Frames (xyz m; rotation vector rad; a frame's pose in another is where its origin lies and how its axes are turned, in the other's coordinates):
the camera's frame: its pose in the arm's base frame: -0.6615 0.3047 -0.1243 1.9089 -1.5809 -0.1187
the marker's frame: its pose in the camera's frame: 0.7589 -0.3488 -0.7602 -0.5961 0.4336 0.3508
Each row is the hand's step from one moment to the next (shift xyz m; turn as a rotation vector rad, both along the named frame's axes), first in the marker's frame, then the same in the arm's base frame.
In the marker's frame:
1: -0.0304 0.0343 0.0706 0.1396 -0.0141 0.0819
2: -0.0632 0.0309 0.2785 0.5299 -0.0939 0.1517
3: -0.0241 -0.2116 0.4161 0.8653 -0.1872 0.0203
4: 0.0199 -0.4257 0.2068 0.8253 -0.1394 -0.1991
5: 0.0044 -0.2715 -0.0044 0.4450 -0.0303 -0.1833
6: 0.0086 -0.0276 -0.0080 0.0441 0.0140 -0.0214
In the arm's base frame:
1: -0.0828 -0.0069 -0.0137 -0.0150 -0.1388 0.0830
2: -0.2512 -0.1163 -0.0766 0.0891 -0.4517 0.3173
3: -0.2098 -0.3534 -0.2228 0.3405 -0.6171 0.5361
4: 0.0855 -0.3665 -0.2876 0.4717 -0.4344 0.5736
5: 0.1576 -0.1458 -0.1662 0.2878 -0.1638 0.3505
6: 0.0242 -0.0150 -0.0094 0.0215 -0.0051 0.0460

